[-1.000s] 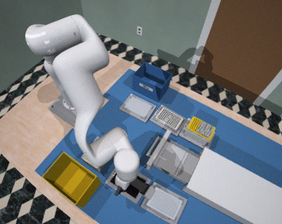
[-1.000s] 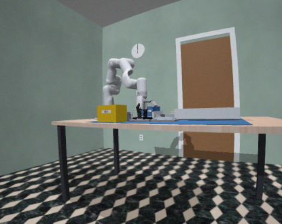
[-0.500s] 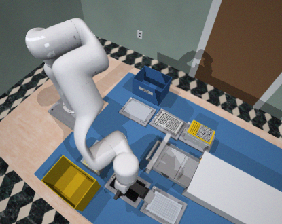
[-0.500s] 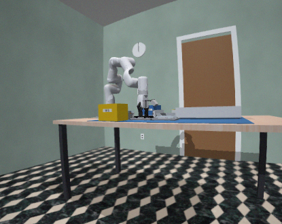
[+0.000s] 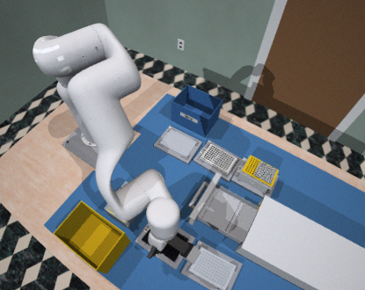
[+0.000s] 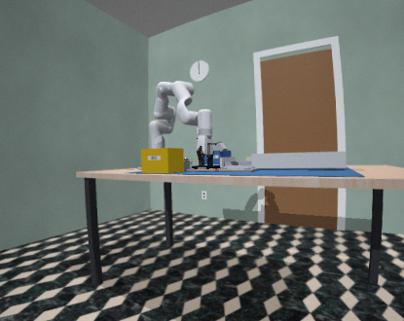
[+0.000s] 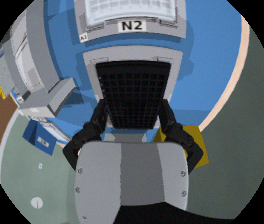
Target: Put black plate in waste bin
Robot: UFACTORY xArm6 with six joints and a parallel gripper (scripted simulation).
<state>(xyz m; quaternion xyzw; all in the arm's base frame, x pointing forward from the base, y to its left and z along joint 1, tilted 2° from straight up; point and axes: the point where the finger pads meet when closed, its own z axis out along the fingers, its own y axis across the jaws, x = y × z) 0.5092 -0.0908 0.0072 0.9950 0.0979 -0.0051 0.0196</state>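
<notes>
Right now my hand is 1 cm above the black plate. Round my hand: cooler drawer: 10 cm ahead, 22 cm to the left, 1 cm below; yellow waste bin W1: 15 cm behind, 17 cm to the right, 1 cm above; white plate: 17 cm ahead, 4 cm to the left, 1 cm below.
</notes>
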